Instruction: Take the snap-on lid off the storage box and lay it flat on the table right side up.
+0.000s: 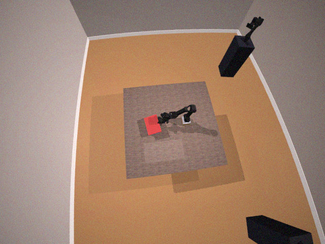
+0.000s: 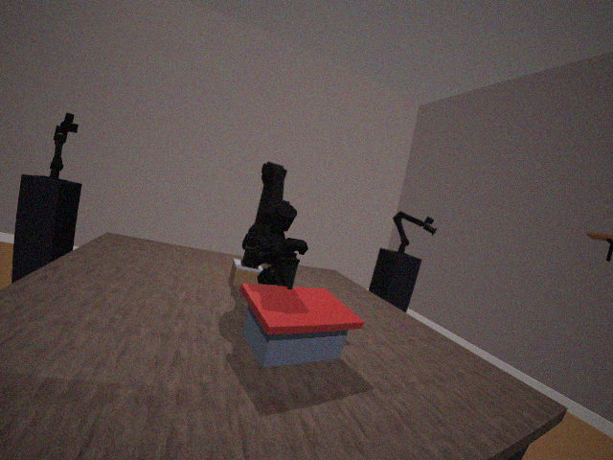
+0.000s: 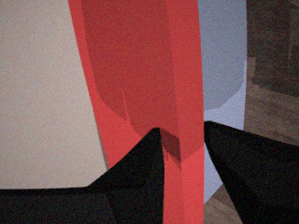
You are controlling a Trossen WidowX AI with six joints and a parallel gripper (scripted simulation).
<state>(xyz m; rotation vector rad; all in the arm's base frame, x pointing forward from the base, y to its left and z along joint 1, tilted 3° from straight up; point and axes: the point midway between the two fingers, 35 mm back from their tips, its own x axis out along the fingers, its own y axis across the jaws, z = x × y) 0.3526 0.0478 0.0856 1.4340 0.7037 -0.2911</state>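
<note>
The lid lies 70 mm ahead of my gripper tip and 20 mm to the left of it. From my gripper tip the other things lie so: blue-grey storage box: 70 mm ahead, 20 mm to the left, 60 mm below.
</note>
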